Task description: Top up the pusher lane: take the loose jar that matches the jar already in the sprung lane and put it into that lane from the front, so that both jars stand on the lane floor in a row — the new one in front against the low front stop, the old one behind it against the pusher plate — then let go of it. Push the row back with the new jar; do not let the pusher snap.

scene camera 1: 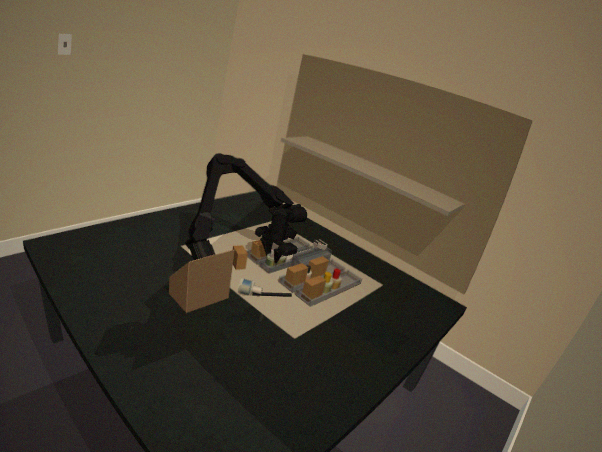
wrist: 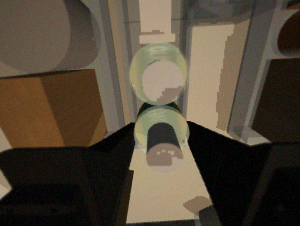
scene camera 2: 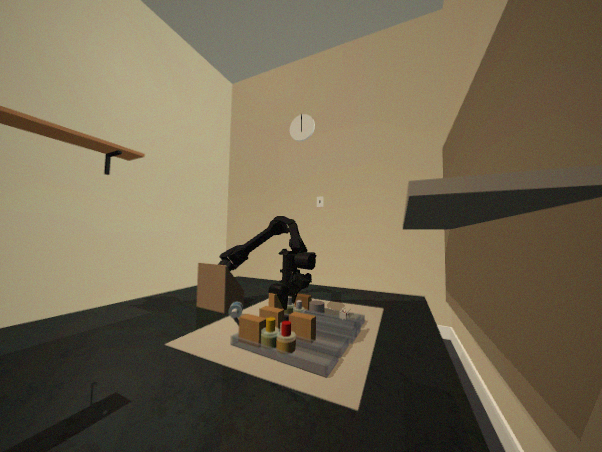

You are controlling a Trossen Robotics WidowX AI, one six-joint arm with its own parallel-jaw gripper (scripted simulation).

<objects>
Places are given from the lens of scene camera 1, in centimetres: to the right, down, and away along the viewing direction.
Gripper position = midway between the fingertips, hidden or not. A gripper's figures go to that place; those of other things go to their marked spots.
my gripper (scene camera 1: 271, 259): -11, 13, 153
wall shelf (scene camera 1: 435, 200): 53, -10, 152
</objects>
